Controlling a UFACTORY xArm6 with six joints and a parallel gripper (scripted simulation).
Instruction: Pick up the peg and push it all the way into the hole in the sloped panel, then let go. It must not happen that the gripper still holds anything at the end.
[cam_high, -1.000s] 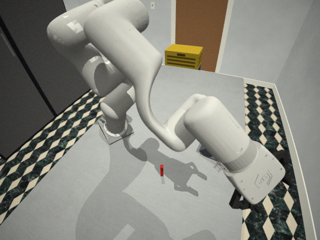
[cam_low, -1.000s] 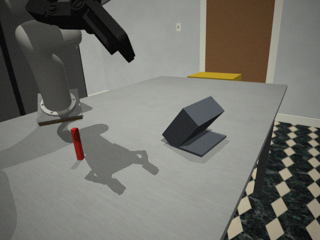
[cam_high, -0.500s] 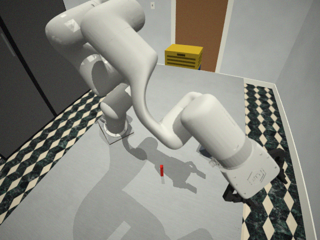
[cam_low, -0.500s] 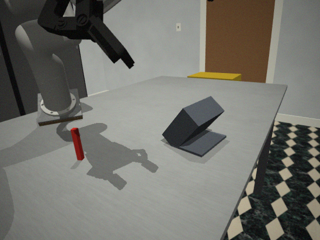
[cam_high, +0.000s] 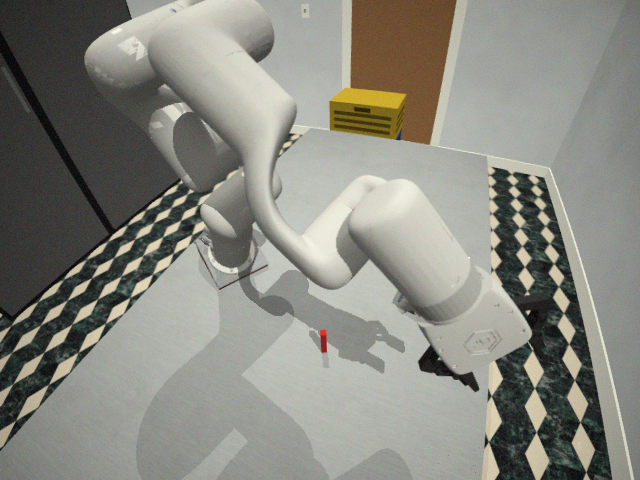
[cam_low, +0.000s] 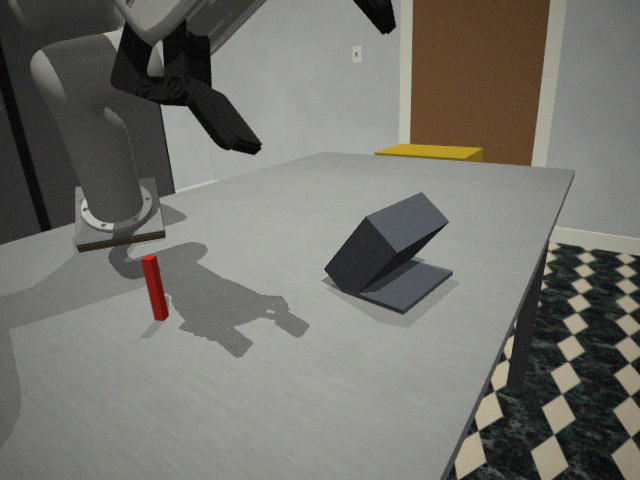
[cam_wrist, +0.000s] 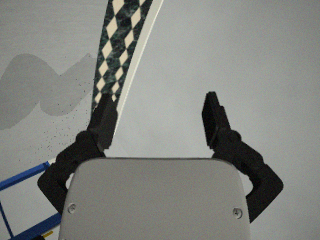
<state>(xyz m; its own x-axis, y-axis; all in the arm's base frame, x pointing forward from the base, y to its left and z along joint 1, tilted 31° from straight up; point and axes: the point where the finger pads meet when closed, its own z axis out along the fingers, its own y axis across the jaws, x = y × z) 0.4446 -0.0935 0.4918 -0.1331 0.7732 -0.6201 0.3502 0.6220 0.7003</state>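
My hand is 27 cm past the red peg, 7 cm to the right of it and 22 cm above it. The rest, counted from my hand: grey base plate: 5 cm behind, 28 cm to the left, 26 cm below.
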